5 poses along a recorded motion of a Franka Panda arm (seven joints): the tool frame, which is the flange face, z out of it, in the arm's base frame.
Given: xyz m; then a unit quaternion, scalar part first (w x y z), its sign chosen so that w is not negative.
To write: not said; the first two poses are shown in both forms.
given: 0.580, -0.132, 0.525, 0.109, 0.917, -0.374, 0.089
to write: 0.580, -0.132, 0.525, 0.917, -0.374, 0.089, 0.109
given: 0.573, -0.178, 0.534, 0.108, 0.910, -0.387, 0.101
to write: 0.573, -0.178, 0.534, 0.910, -0.387, 0.101, 0.108
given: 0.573, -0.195, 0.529, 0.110, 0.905, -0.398, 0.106
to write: 0.573, -0.195, 0.529, 0.905, -0.398, 0.106, 0.110
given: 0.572, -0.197, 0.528, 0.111, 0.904, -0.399, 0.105
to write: 0.572, -0.197, 0.528, 0.904, -0.399, 0.105, 0.111
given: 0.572, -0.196, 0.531, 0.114, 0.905, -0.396, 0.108
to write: 0.572, -0.196, 0.531, 0.905, -0.396, 0.108, 0.114
